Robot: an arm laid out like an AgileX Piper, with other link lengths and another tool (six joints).
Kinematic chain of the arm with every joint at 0, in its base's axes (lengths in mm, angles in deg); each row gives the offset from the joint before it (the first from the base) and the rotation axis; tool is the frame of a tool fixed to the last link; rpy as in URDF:
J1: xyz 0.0 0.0 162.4 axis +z
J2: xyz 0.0 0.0 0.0 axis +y
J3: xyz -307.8 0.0 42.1 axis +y
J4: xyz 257.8 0.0 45.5 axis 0.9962 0 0.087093
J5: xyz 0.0 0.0 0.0 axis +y
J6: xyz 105.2 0.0 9.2 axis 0.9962 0 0.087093
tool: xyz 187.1 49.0 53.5 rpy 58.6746 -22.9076 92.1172
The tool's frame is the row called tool.
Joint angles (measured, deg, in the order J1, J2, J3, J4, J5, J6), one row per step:
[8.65 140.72 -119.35 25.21 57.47 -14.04]
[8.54 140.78 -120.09 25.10 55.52 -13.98]
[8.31 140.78 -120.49 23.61 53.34 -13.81]
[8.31 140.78 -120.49 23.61 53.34 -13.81]
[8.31 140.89 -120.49 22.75 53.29 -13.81]
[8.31 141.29 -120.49 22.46 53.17 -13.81]
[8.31 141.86 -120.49 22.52 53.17 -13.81]
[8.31 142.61 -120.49 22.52 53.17 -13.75]
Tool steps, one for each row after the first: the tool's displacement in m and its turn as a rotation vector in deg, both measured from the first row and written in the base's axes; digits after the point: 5 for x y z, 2 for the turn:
[0.01349 -0.00231 0.00722 0.05 -2.44 -0.93]
[0.02666 -0.01101 0.01046 -1.20 -4.99 -1.75]
[0.02666 -0.01101 0.01046 -1.20 -4.99 -1.75]
[0.02653 -0.01388 0.00726 -2.03 -5.07 -1.50]
[0.02624 -0.01503 0.00220 -2.36 -4.83 -1.45]
[0.02503 -0.01501 -0.00425 -2.39 -4.26 -1.45]
[0.02338 -0.01528 -0.01290 -2.49 -3.49 -1.49]

